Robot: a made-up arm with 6 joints. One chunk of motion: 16 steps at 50 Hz.
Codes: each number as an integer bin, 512 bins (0 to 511) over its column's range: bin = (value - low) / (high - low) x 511, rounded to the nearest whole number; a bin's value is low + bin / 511 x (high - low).
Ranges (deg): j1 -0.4..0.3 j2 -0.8..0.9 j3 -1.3..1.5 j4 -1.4..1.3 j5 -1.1..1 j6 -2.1..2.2
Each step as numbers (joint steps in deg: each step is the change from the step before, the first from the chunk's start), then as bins.
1 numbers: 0.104 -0.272 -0.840 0.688 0.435 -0.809
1 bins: 368 159 84 395 374 153
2 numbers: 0.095 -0.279 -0.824 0.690 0.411 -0.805
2 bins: 361 157 87 396 368 154
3 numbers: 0.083 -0.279 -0.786 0.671 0.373 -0.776
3 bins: 353 157 94 392 358 157
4 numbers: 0.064 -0.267 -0.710 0.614 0.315 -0.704
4 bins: 339 160 108 381 344 166
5 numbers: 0.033 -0.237 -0.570 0.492 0.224 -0.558
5 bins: 316 169 133 358 322 183
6 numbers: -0.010 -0.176 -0.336 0.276 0.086 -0.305
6 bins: 285 188 176 317 289 213
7 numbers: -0.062 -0.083 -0.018 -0.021 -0.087 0.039
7 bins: 247 216 234 261 246 254
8 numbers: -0.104 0.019 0.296 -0.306 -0.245 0.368
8 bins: 216 246 291 207 208 293
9 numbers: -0.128 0.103 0.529 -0.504 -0.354 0.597
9 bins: 199 271 334 170 182 321
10 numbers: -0.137 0.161 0.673 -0.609 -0.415 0.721
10 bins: 192 289 360 150 167 335
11 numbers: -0.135 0.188 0.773 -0.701 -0.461 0.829
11 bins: 193 297 378 132 155 348
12 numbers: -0.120 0.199 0.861 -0.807 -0.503 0.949
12 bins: 204 300 394 112 145 362
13 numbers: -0.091 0.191 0.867 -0.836 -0.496 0.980
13 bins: 226 298 395 107 147 366
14 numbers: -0.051 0.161 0.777 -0.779 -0.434 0.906
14 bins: 255 289 379 118 162 357
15 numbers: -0.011 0.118 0.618 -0.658 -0.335 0.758
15 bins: 284 276 350 140 186 340
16 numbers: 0.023 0.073 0.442 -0.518 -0.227 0.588
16 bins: 309 262 318 167 212 319
